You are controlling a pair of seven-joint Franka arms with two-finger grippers.
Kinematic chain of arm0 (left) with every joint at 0, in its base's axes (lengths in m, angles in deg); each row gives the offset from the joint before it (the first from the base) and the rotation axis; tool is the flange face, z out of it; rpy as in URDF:
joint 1: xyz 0 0 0.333 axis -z
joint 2: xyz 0 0 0 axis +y
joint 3: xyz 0 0 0.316 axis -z
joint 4: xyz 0.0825 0 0 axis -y
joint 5: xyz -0.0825 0 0.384 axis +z
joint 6: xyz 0 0 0 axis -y
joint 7: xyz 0.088 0 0 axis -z
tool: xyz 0 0 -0.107 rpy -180 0 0
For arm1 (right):
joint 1: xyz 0 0 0.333 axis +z
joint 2: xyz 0 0 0 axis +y
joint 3: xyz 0 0 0.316 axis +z
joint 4: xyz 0.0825 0 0 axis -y
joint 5: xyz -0.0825 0 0.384 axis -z
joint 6: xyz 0 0 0 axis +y
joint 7: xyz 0.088 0 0 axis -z
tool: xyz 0 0 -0.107 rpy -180 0 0
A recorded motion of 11 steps. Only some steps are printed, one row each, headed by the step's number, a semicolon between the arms.
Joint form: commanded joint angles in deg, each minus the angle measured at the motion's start. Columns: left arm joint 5, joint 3, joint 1, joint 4, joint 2, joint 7, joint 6; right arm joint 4, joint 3, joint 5, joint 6, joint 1, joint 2, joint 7.
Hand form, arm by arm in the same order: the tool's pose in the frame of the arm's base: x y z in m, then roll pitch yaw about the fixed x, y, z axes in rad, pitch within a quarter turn. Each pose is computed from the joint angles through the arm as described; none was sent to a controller.
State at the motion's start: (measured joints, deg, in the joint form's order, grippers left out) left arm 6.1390 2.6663 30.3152 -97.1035 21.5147 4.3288 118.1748; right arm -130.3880 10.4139 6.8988 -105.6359 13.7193 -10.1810 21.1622
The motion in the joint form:
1: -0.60 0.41 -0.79 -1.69 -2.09 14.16 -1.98; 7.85 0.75 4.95 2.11 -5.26 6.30 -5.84
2: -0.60 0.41 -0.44 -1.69 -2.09 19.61 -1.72; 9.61 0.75 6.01 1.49 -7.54 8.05 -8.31
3: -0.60 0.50 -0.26 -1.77 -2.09 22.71 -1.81; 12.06 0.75 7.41 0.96 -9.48 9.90 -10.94
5: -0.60 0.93 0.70 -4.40 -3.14 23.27 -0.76; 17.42 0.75 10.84 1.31 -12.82 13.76 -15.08
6: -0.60 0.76 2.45 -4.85 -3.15 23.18 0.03; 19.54 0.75 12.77 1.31 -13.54 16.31 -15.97
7: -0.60 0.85 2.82 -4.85 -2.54 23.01 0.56; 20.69 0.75 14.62 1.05 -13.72 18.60 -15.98
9: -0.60 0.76 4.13 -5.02 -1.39 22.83 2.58; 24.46 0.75 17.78 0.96 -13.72 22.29 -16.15
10: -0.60 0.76 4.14 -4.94 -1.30 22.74 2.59; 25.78 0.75 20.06 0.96 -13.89 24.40 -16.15
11: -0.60 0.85 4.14 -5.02 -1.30 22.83 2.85; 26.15 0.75 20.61 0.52 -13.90 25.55 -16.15
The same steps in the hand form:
1: 0.5475 -0.3402 0.3851 -3.0891 0.0554 -0.9317; 0.4721 0.1511 0.4170 2.8762 0.2083 0.1205
2: 0.5458 -0.3438 0.3855 -3.0927 0.0560 -1.0332; 0.4890 0.1340 0.4161 2.8780 0.2068 0.1331
3: 0.5438 -0.3461 0.3847 -3.0977 0.0609 -1.0919; 0.5073 0.1190 0.4194 2.8755 0.1970 0.1559
5: 0.5276 -0.3542 0.3769 -3.1049 0.0681 -1.1281; 0.5408 0.0887 0.4260 2.8491 0.1924 0.1861
6: 0.5171 -0.3687 0.3746 -3.1015 0.0630 -1.1551; 0.5548 0.0807 0.4188 2.8300 0.2032 0.1988
7: 0.5153 -0.3737 0.3686 -3.1033 0.0633 -1.1608; 0.5640 0.0776 0.4064 2.8095 0.2179 0.2072
9: 0.5099 -0.3872 0.3574 -3.0992 0.0515 -1.1810; 0.5851 0.0756 0.3999 2.7729 0.2150 0.2261
10: 0.5102 -0.3875 0.3570 -3.0992 0.0514 -1.1796; 0.5940 0.0715 0.3895 2.7447 0.2285 0.2347
11: 0.5097 -0.3884 0.3568 -3.0984 0.0483 -1.1829; 0.5977 0.0715 0.3811 2.7420 0.2347 0.2410

